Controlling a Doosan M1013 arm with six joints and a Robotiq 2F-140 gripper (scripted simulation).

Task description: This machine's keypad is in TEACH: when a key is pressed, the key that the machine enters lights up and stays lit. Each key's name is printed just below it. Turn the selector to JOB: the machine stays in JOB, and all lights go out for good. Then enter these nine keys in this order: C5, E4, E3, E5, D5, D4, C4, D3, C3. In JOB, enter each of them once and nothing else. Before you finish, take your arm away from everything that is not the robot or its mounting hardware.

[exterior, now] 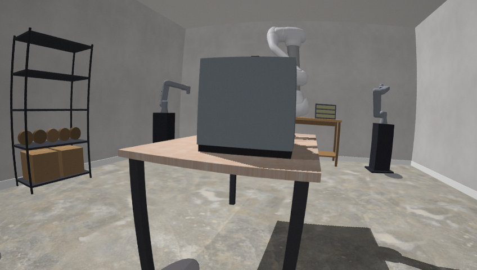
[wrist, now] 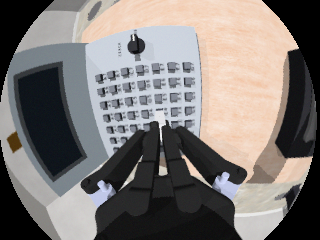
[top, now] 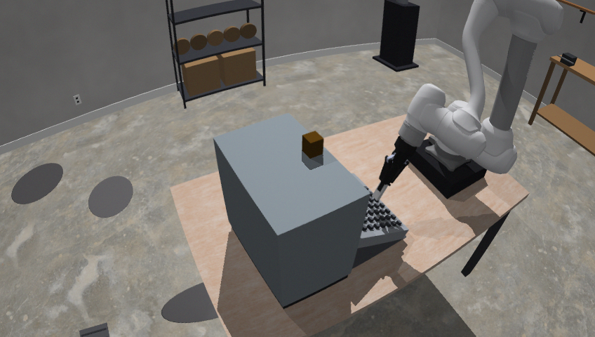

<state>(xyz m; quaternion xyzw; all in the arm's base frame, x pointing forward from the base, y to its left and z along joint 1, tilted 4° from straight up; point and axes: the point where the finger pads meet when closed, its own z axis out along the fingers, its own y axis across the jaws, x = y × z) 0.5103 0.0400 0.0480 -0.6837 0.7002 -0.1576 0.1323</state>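
My hand is 90 mm short of the key C3, 30 mm to the right of it and 30 mm above it. From my hand the other things lie so: black selector knob 60 mm ahead, 170 mm to the right, 30 mm below; then keypad 80 mm ahead, 50 mm to the right, 80 mm below.
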